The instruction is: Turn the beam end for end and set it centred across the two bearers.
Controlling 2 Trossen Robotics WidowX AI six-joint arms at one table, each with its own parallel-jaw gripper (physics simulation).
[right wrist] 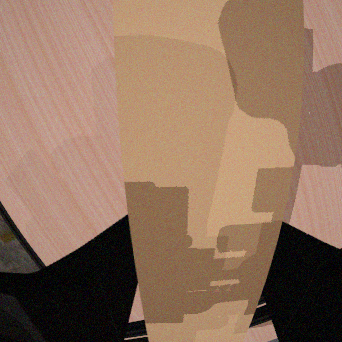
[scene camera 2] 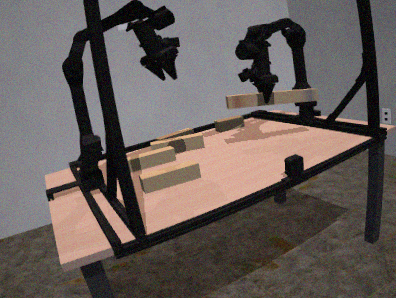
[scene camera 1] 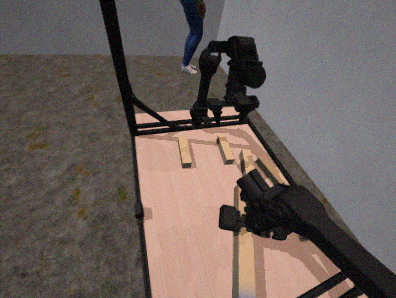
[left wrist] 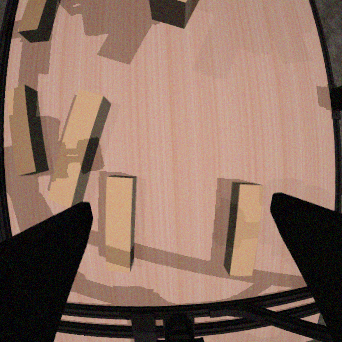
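Pixels of known places: left gripper, fingertip midpoint: [scene camera 2: 169,79] [scene camera 1: 229,125] [left wrist: 182,206]; right gripper, fingertip midpoint: [right wrist: 194,214] [scene camera 2: 264,102] [scene camera 1: 240,227]; left arm's base at its link origin: [scene camera 2: 93,186] [scene camera 1: 195,122] [left wrist: 178,324]; right arm's base at its link origin: [scene camera 2: 307,119].
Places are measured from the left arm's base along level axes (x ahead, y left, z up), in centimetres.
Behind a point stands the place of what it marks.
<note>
The long tan beam [scene camera 1: 245,265] @(x 72.6, y -10.6, z 15.8 cm) [scene camera 2: 290,96] @(x 70.9, y -12.0, z 14.0 cm) [right wrist: 172,125] @(x 59.1, y -4.9, z 16.7 cm) hangs above the table, roughly lengthwise to it. A faint bluish patch shows near its lower end in scene camera 1, a faint reddish tint at its left end in scene camera 2. My right gripper [scene camera 1: 243,220] @(x 63.4, y -6.1, z 12.8 cm) [scene camera 2: 267,99] @(x 63.4, y -6.1, z 12.8 cm) [right wrist: 194,214] @(x 63.4, y -6.1, z 12.8 cm) is shut on the beam. Two short, roughly parallel blocks, apparently the bearers, lie apart: one bearer [scene camera 1: 185,152] @(x 23.0, y -12.9, z 2.5 cm) [scene camera 2: 171,178] @(x 20.3, y -14.8, z 0.3 cm) [left wrist: 246,227] @(x 21.7, y -12.6, z 2.5 cm), the other bearer [scene camera 1: 224,149] @(x 24.9, y 7.9, z 2.5 cm) [scene camera 2: 157,158] @(x 24.9, y 7.2, z 0.5 cm) [left wrist: 119,217] @(x 24.8, y 9.1, z 2.5 cm). My left gripper [scene camera 1: 207,118] [scene camera 2: 169,75] @(x 31.4, y -0.2, z 26.4 cm) [left wrist: 182,206] @(x 31.4, y -0.2, z 26.4 cm) is open and empty, high above the bearers.
A slanted block [scene camera 2: 192,142] @(x 41.4, y 12.2, z 1.0 cm) [left wrist: 82,122] @(x 41.0, y 14.4, z 3.1 cm) lies beside the bearers, with another block [scene camera 1: 271,171] @(x 42.8, y 26.6, z 2.5 cm) [left wrist: 24,132] @(x 40.6, y 26.6, z 2.5 cm) near the wall-side edge. A further block [scene camera 2: 229,123] @(x 66.7, y 24.5, z 1.1 cm) [left wrist: 39,15] @(x 65.0, y 25.1, z 2.8 cm) lies farther along that edge. Black frame posts [scene camera 1: 117,65] @(x 3.3, y -36.9, z 35.8 cm) [scene camera 2: 107,110] @(x 2.0, y -38.0, z 25.3 cm) rise at the table's edge.
</note>
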